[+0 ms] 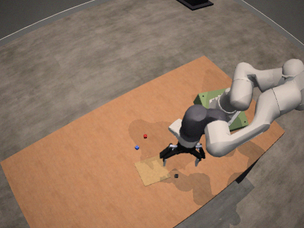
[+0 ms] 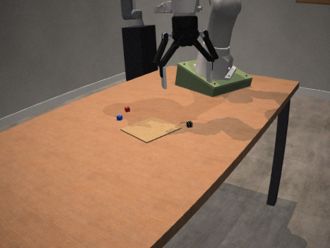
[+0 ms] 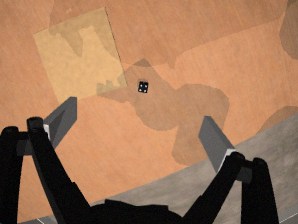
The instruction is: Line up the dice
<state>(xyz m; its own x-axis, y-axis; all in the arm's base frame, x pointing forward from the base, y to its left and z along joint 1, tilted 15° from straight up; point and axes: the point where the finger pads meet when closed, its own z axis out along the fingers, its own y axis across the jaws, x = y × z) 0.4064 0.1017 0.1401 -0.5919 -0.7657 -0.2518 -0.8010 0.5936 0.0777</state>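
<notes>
Right now the black die is 140 mm below my hand. Round my hand: red die (10 mm behind, 280 mm to the right, 140 mm below); blue die (60 mm ahead, 240 mm to the right, 140 mm below); tan mat (80 mm ahead, 100 mm to the right, 150 mm below).
</notes>
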